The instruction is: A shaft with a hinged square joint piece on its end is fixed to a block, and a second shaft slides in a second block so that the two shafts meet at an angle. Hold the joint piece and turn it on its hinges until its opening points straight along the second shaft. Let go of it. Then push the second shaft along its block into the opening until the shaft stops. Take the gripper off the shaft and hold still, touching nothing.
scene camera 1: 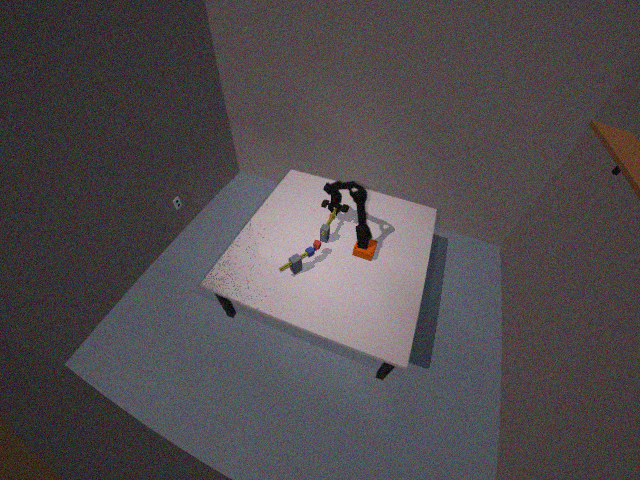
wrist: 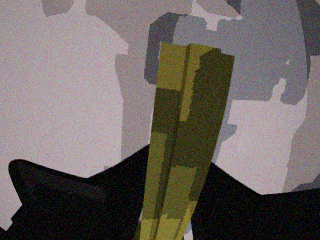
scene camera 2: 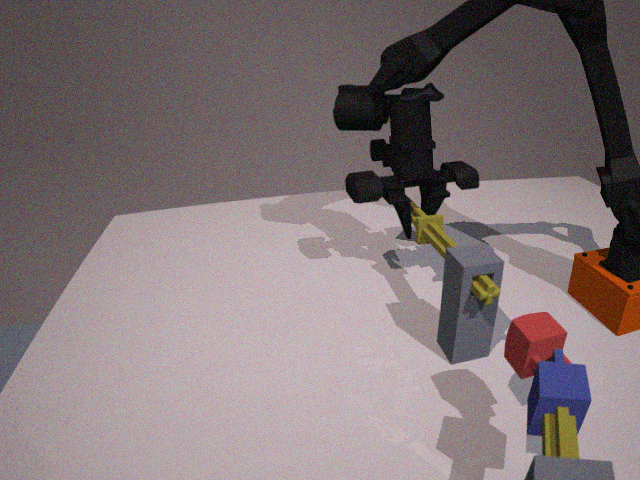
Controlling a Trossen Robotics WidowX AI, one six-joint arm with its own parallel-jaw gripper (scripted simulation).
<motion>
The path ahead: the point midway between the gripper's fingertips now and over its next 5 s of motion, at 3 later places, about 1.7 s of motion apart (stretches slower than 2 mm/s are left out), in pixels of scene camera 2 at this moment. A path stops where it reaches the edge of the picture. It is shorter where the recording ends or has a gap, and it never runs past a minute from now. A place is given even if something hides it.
My gripper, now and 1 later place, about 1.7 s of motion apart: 415, 236; 431, 256
</motion>
